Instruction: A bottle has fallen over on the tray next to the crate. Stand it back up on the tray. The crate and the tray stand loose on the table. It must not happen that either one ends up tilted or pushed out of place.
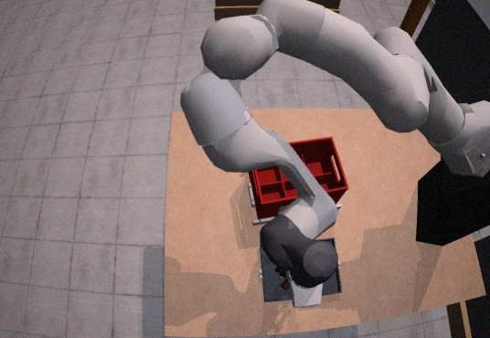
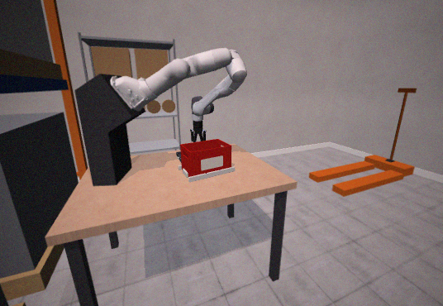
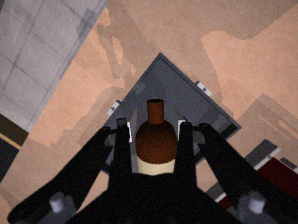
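Now: hand 50 mm past the bottle, 20 mm to the left of it and 20 mm above it. The rest, counted from my hand: crate: 290 mm to the right, 170 mm behind, 20 mm above; then grey tray: 60 mm behind, 50 mm below, 20 mm to the right.
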